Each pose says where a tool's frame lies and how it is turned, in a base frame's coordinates. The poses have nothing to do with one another.
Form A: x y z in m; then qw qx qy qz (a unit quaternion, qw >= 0).
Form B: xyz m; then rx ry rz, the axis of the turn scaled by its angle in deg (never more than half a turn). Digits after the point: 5 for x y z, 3 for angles.
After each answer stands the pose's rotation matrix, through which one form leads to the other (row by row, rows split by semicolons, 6 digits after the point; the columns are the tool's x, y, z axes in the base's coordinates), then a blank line. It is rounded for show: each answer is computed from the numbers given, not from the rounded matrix.
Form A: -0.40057, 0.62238, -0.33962, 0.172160, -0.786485, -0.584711, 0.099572
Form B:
-0.40057, 0.62238, -0.33962, -127.883, -95.075, 16.191
0.296396 0.885449 -0.357952; 0.954018 -0.256947 0.154361; 0.044704 -0.387244 -0.920893

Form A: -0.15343, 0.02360, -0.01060, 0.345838, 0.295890, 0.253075, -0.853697
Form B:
-0.15343, 0.02360, -0.01060, 44.002, 37.635, -126.954
-0.585691 0.740246 -0.330155; -0.440717 -0.632698 -0.636759; -0.680246 -0.227439 0.696804

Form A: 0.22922, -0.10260, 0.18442, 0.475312, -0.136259, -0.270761, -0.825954
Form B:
0.22922, -0.10260, 0.18442, -19.087, -37.927, -115.696
-0.511024 0.858959 -0.032305; -0.711385 -0.401534 0.576804; 0.482479 0.317741 0.816244

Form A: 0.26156, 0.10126, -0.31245, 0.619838, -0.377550, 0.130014, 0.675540
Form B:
0.26156, 0.10126, -0.31245, -49.744, 17.130, 89.005
0.053485 -0.935623 -0.348925; 0.739276 -0.197795 0.643698; -0.671275 -0.292380 0.681105

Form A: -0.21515, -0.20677, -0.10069, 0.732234, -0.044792, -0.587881, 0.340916
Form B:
-0.21515, -0.20677, -0.10069, -5.646, -74.107, 42.975
0.076345 -0.446596 -0.891473; 0.551925 0.763540 -0.335239; 0.830392 -0.466432 0.304780

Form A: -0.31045, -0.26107, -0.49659, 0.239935, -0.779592, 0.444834, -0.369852
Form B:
-0.31045, -0.26107, -0.49659, -122.252, 69.757, -57.998
0.330665 -0.516097 0.790130; -0.871059 -0.489108 0.045057; 0.363205 -0.703148 -0.611281

